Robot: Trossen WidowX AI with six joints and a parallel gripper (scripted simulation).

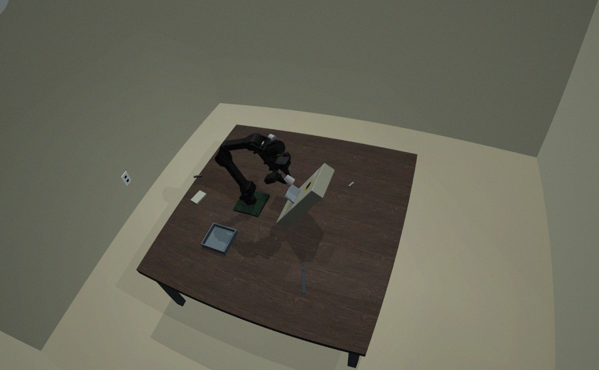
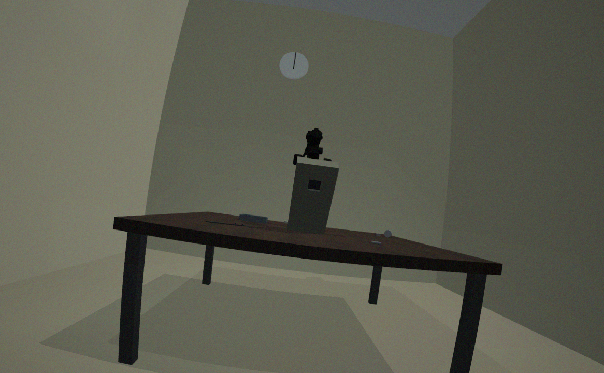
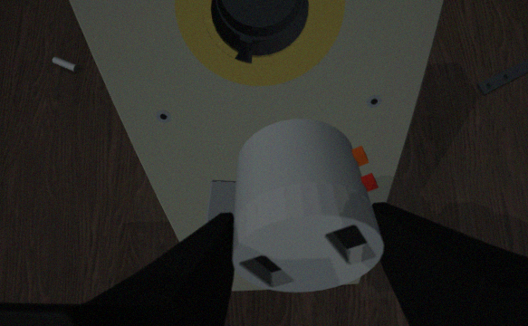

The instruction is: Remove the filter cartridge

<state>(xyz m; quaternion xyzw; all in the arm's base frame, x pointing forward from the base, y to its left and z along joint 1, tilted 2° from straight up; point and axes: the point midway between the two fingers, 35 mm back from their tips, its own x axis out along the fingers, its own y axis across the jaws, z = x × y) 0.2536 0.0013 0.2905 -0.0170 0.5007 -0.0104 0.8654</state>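
Now: the tray 330 mm behind my gripper tip, 270 mm to the right of it and 260 mm below it. Round my gripper tip: filter cartridge: right at my gripper tip; then short pin: 230 mm ahead, 290 mm to the left, 270 mm below; then beige service panel: 60 mm ahead, 10 mm to the left, 110 mm below.
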